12 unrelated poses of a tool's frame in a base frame.
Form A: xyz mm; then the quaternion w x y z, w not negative.
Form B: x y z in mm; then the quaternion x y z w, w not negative. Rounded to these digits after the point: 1 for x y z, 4 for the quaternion.
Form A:
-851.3, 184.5, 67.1, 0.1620, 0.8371, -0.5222, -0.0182
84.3, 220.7, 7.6, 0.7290, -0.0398, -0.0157, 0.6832
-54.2, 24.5, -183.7, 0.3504, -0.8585, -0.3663, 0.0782
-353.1, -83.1, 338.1, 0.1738, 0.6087, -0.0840, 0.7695
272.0, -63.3, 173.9, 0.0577, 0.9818, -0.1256, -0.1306
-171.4, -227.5, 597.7, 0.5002, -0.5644, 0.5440, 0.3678
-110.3, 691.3, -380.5, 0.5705, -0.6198, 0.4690, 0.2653
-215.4, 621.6, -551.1, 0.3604, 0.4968, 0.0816, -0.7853
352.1, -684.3, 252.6, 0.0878, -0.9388, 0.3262, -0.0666
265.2, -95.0, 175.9, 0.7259, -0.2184, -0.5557, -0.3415
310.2, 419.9, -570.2, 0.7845, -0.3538, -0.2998, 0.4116
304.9, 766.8, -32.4, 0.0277, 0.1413, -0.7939, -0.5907
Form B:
-851.3, 184.5, 67.1, 0.8371, -0.5222, -0.0182, 0.1620
84.3, 220.7, 7.6, -0.0398, -0.0157, 0.6832, 0.7290
-54.2, 24.5, -183.7, -0.8585, -0.3663, 0.0782, 0.3504
-353.1, -83.1, 338.1, 0.6087, -0.0840, 0.7695, 0.1738
272.0, -63.3, 173.9, 0.9818, -0.1256, -0.1306, 0.0577
-171.4, -227.5, 597.7, -0.5644, 0.5440, 0.3678, 0.5002
-110.3, 691.3, -380.5, -0.6198, 0.4690, 0.2653, 0.5705
-215.4, 621.6, -551.1, 0.4968, 0.0816, -0.7853, 0.3604
352.1, -684.3, 252.6, -0.9388, 0.3262, -0.0666, 0.0878
265.2, -95.0, 175.9, -0.2184, -0.5557, -0.3415, 0.7259
310.2, 419.9, -570.2, -0.3538, -0.2998, 0.4116, 0.7845
304.9, 766.8, -32.4, 0.1413, -0.7939, -0.5907, 0.0277

